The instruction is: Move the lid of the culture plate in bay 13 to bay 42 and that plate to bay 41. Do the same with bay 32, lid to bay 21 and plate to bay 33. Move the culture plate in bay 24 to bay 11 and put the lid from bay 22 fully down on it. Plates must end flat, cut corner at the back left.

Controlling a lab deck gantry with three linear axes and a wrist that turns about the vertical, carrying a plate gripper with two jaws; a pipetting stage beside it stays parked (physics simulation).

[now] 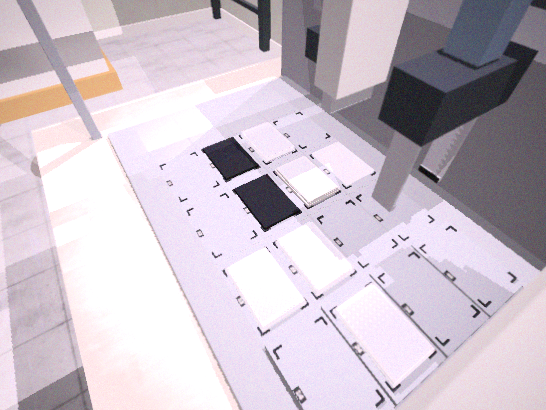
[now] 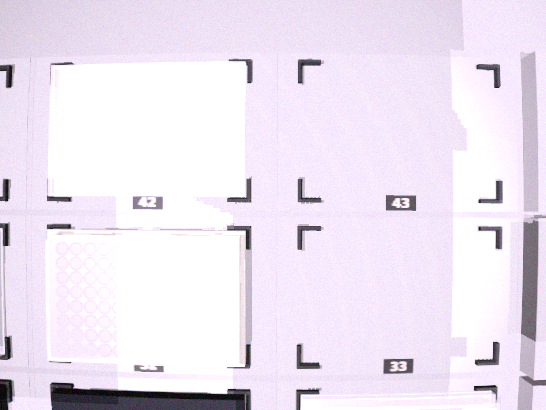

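Where they show: gripper, between the fingertips: [image 1: 406, 188]; robot's base, origin of its link: [image 1: 161, 166].
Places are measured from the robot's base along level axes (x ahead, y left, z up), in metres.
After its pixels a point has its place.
My gripper [image 1: 407, 188] @[x 0.440, y 0.270, z 0.158 m] is open and empty, high over the rear of the deck. A thin white lid [image 1: 342, 162] @[x 0.230, y 0.363, z 0.008 m] [image 2: 147, 130] @[x 0.230, y 0.363, z 0.008 m] lies in bay 42. A white culture plate [image 1: 265, 290] @[x 0.404, y 0.038, z 0.014 m] is in bay 13; whether it has a lid is unclear. A thick white culture plate [image 1: 307, 181] @[x 0.240, y 0.251, z 0.014 m] [image 2: 145, 297] @[x 0.232, y 0.259, z 0.014 m] with a layered edge is in bay 32. A white culture plate [image 1: 382, 332] @[x 0.560, y 0.144, z 0.029 m] is in bay 24. Dark flat pieces are in bay 21 [image 1: 230, 157] @[x 0.070, y 0.149, z 0.008 m] and bay 22 [image 1: 267, 202] @[x 0.239, y 0.147, z 0.008 m] [image 2: 150, 402] @[x 0.231, y 0.189, z 0.008 m]; whether a clear lid lies on them is unclear.
A white plate [image 1: 315, 257] @[x 0.400, y 0.146, z 0.014 m] [image 2: 400, 403] @[x 0.390, y 0.191, z 0.010 m] is in bay 23, and another [image 1: 267, 142] @[x 0.077, y 0.250, z 0.014 m] is in bay 31. Black corner brackets mark each bay. Thin raised edges run between the bays at the right end. A pale column [image 1: 365, 45] @[x 0.338, y 0.228, z 0.339 m] stands behind the deck.
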